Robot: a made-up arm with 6 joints. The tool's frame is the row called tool.
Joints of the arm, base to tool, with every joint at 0 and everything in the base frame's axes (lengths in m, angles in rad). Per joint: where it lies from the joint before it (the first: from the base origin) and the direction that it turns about. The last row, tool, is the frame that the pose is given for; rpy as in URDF.
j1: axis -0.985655 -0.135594 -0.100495 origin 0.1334 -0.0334 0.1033
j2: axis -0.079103 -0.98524 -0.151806 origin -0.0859 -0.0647 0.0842
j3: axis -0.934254 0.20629 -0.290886 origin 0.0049 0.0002 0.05
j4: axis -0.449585 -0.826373 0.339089 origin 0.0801 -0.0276 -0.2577
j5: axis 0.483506 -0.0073 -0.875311 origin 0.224 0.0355 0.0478
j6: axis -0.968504 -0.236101 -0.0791 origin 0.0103 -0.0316 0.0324
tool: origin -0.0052 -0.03 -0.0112 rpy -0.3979 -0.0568 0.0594
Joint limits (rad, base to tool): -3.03..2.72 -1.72..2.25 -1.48..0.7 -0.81..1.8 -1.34..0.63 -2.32..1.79
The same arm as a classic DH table. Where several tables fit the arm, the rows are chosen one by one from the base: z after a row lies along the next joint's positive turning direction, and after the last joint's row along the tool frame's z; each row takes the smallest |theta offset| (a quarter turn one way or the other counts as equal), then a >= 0, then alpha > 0; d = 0 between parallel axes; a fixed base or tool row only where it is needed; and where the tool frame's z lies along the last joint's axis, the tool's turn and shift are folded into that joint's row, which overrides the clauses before.
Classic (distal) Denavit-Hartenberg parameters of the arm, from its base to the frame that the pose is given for. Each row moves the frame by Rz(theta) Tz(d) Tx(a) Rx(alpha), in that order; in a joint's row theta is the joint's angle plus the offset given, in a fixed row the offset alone. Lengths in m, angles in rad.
base (fixed): theta offset -1.4341; d 0.0904; a 0.0513; alpha 1.6715
j1: theta offset 1.4373; d -0.0525; a 0.0994; alpha 1.342
j2: theta offset 0.2449; d 0.0307; a 0.0454; alpha -1.6561
j3: theta offset 0.6032; d -0.0101; a -0.2517; alpha 1.4193
j4: theta offset -1.4271; d -0.2102; a 0.2017; alpha 2.1038
j5: theta offset 1.0375; d -0.0186; a 0.0371; alpha -1.9794
j6: theta offset 0.2701; d -0.0058; a 0.0217; alpha -1.6614
tool (fixed): theta offset 1.4143; d -0.0204; a 0; alpha 0
Joint limits (rad, base to tool): -3.03..2.72 -1.72..2.25 -1.48..0.7 -0.81..1.8 -1.34..0.63 -2.32..1.79

